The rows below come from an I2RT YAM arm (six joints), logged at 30 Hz.
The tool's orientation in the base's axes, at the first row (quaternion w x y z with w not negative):
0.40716, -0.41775, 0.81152, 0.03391
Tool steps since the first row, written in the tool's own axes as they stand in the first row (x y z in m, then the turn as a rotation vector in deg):
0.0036, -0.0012, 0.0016, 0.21, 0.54, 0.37
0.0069, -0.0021, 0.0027, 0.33, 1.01, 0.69
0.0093, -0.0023, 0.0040, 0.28, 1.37, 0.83
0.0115, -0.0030, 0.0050, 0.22, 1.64, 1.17
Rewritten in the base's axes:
0.0007, -0.0025, -0.0032, -0.21, 0.36, -0.55
0.0010, -0.0048, -0.0060, -0.38, 0.71, -0.98
0.0012, -0.0060, -0.0084, -0.53, 1.03, -1.14
0.0016, -0.0074, -0.0104, -0.49, 1.38, -1.40

